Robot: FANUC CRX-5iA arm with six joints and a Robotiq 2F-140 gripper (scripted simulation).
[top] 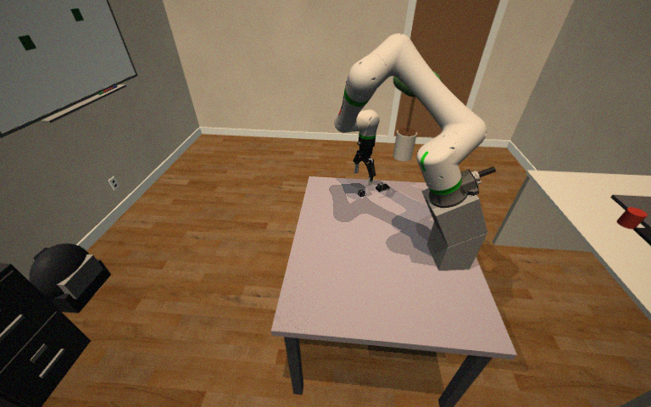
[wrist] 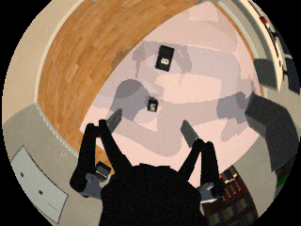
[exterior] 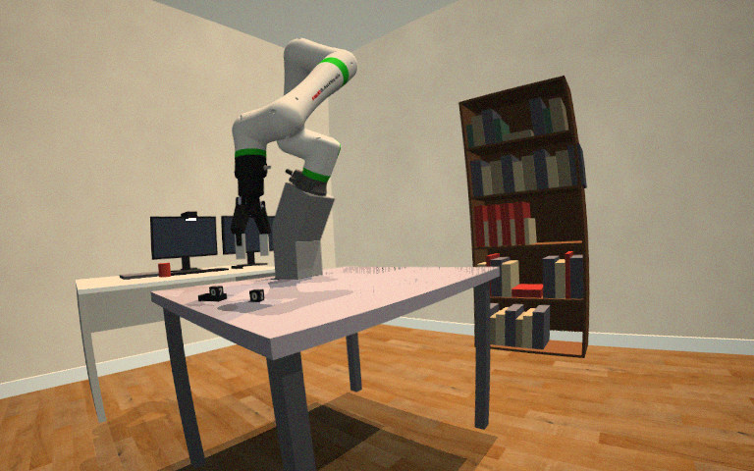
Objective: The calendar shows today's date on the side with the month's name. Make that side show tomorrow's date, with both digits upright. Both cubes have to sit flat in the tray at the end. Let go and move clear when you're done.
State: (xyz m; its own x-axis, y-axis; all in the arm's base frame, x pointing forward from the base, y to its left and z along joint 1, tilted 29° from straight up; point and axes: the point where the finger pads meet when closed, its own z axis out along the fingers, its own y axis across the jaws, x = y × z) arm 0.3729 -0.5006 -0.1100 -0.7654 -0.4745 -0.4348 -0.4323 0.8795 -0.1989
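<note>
Now: hand 120 mm above the black digit cube.
</note>
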